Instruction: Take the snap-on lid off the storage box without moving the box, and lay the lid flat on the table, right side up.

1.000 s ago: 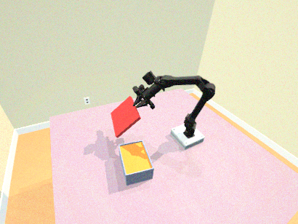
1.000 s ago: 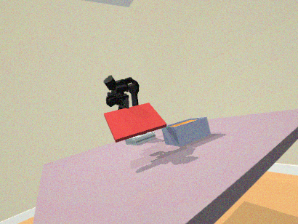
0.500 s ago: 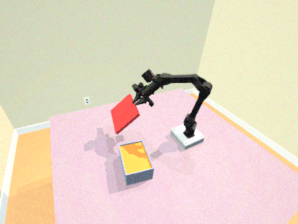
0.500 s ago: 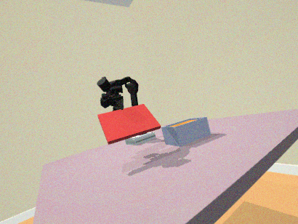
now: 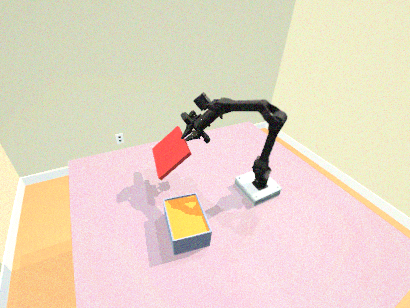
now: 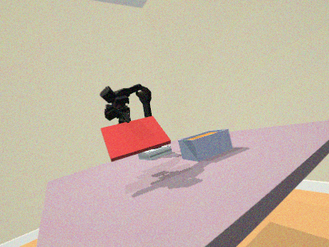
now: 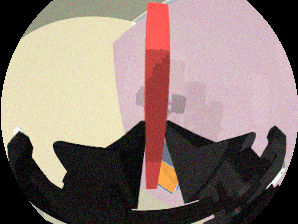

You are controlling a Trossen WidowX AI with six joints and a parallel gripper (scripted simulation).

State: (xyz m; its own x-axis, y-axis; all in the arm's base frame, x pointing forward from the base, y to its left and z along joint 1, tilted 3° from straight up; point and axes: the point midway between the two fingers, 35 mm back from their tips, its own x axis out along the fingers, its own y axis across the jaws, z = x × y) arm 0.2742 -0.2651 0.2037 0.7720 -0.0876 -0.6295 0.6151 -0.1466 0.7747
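The red lid is 6 cm ahead of my gripper tip, 1 cm to the right of it and 5 cm below it. From my gripper tip the other things lie so: grey-blue storage box 11 cm ahead, 31 cm to the left, 18 cm below.
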